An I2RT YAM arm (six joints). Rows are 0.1 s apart.
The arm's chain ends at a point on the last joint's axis. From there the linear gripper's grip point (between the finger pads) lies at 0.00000 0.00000 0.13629 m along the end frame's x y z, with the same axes.
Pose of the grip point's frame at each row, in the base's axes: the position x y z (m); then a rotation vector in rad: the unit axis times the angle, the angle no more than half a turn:
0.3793 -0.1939 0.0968 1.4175 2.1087 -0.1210
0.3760 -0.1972 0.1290 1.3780 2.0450 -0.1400
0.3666 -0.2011 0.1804 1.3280 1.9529 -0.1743
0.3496 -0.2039 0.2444 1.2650 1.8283 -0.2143
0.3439 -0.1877 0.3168 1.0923 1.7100 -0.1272
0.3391 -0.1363 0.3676 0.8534 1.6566 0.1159
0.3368 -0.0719 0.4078 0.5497 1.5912 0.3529
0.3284 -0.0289 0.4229 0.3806 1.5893 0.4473
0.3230 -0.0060 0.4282 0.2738 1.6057 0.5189
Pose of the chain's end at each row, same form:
0.3223 -0.1413 0.2089 1.4175 2.1087 -0.1210
0.3135 -0.1385 0.2349 1.3780 2.0450 -0.1400
0.2977 -0.1335 0.2766 1.3280 1.9529 -0.1743
0.2736 -0.1258 0.3262 1.2650 1.8283 -0.2143
0.2479 -0.1118 0.3768 1.0923 1.7100 -0.1272
0.2184 -0.0864 0.4067 0.8534 1.6566 0.1159
0.2019 -0.0585 0.4215 0.5497 1.5912 0.3529
0.1925 -0.0364 0.4290 0.3806 1.5893 0.4473
0.1887 -0.0286 0.4328 0.2738 1.6057 0.5189

